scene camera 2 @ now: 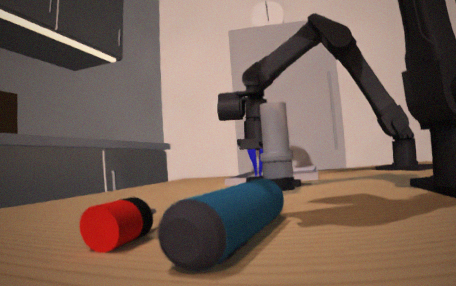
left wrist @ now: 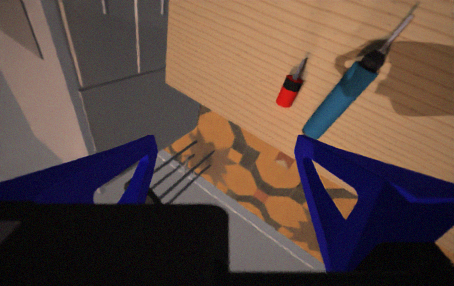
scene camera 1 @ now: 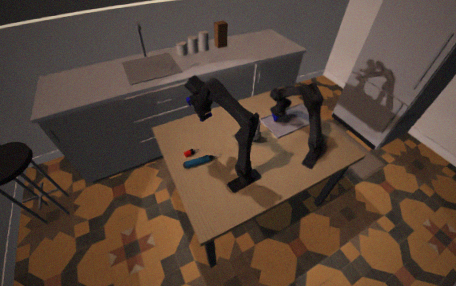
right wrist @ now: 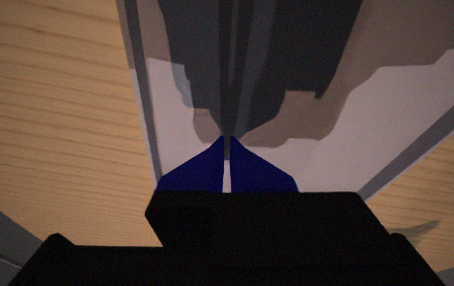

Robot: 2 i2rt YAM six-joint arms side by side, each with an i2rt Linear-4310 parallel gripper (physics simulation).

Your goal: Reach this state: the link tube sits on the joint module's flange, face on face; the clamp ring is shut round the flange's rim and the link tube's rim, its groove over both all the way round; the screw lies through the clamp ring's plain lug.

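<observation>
The grey link tube stands upright on the joint module; their rims meet. The black clamp ring seems to lie low by the module's foot, not round the rims; it is partly hidden. My right gripper is shut on a thin dark piece, the screw, low over the tray and behind the tube in scene camera 2. My left gripper is open and empty, high above the table's left part.
The light tray lies at the back right of the table. A teal screwdriver and a short red screwdriver lie on the left. The table's edge passes below my left gripper.
</observation>
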